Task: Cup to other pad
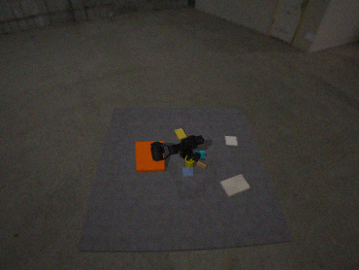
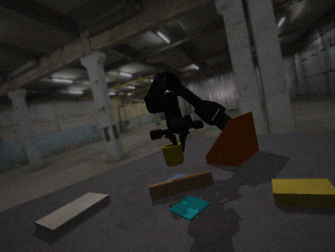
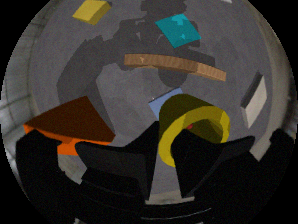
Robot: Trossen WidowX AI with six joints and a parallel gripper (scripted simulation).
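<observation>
My gripper tip is 110 mm above the light blue pad, 30 mm to the left of it and 20 mm short of it. The rest, counted from my gripper tip: white slab (360 mm ahead, 130 mm to the right, 90 mm below); yellow cup (20 mm ahead, 10 mm to the right); yellow block (340 mm to the left, 90 mm below, 50 mm behind).
</observation>
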